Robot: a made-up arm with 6 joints. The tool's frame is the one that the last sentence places.
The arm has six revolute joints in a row. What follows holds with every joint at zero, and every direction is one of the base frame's. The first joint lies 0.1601 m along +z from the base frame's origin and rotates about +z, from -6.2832 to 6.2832 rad. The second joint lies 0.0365 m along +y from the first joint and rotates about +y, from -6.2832 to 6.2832 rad. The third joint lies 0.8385 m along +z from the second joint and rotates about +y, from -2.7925 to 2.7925 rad. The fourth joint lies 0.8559 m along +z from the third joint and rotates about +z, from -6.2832 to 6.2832 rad. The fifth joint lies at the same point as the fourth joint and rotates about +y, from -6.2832 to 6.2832 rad. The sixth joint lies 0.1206 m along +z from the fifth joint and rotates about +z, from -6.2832 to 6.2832 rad. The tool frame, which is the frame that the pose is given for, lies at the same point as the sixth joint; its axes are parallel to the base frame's.
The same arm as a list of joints. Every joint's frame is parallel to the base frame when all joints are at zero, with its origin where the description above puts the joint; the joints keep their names.
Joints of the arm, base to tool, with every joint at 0 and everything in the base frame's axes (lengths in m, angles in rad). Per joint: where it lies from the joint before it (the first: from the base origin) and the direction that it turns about. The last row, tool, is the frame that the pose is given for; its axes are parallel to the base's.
joint 1: axis +z offset 0.0000 0.0000 0.1601
joint 2: axis +y offset 0.0000 0.0365 0.0000
joint 3: axis +y offset 0.0000 0.0000 0.8385
joint 4: axis +z offset 0.0000 0.0000 0.8559
joint 5: axis +y offset 0.0000 0.0000 0.0000
joint 6: axis +z offset 0.0000 0.0000 0.1206
tool: offset 0.0000 0.0000 0.0000
Joint limits (rad, base to tool): -6.2832..6.2832 -6.2832..6.2832 -2.7925..2.7925 -6.2832..6.2832 -6.2832..6.2832 -6.2832..6.2832

